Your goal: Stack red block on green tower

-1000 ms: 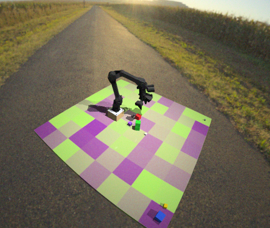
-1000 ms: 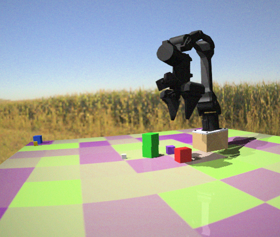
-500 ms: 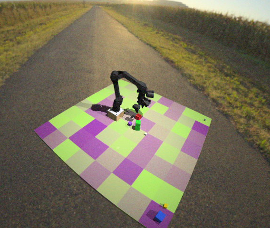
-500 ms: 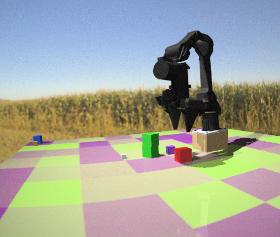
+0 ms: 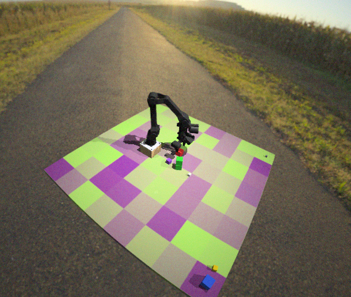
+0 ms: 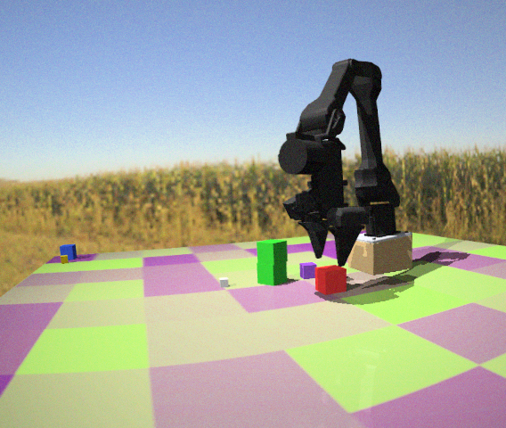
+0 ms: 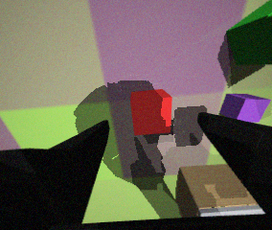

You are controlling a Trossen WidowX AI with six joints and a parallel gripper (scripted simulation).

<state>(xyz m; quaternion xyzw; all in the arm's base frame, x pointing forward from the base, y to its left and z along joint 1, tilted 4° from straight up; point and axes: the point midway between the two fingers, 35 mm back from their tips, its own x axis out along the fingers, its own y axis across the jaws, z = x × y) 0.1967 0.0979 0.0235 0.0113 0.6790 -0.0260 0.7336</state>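
Now: gripper tip 3 cm above the red block. From my gripper tip the other things lie so: purple cube 2 cm behind, 12 cm to the right, 4 cm below; then white cube 16 cm ahead, 14 cm to the right, 5 cm below; then yellow cube 56 cm ahead, 62 cm to the right, 4 cm below.
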